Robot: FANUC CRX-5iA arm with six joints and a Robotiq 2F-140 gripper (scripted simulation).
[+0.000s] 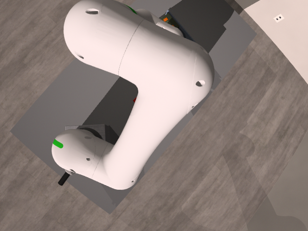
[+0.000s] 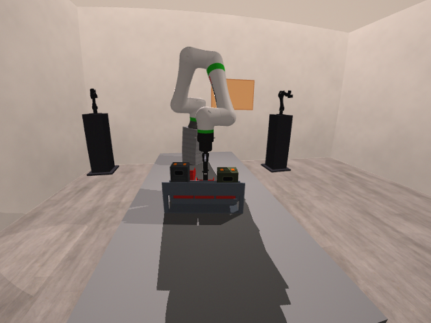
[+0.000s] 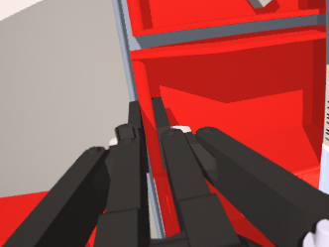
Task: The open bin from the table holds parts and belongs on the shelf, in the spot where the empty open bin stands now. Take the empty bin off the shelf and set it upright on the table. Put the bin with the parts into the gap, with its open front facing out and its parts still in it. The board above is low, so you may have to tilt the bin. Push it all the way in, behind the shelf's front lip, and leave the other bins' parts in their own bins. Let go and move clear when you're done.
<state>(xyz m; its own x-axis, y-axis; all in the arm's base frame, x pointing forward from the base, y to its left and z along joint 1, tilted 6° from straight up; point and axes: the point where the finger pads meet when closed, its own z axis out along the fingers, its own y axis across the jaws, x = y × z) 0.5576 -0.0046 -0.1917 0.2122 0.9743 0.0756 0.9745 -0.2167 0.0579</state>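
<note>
Now: hand 110 mm short of the grey shelf, 20 mm to the left of it and 20 mm above it. Also, from my hand: grey disc: 120 mm behind, 90 mm to the right, 70 mm below; grey part: 130 mm ahead, 60 mm to the left, 60 mm below.
</note>
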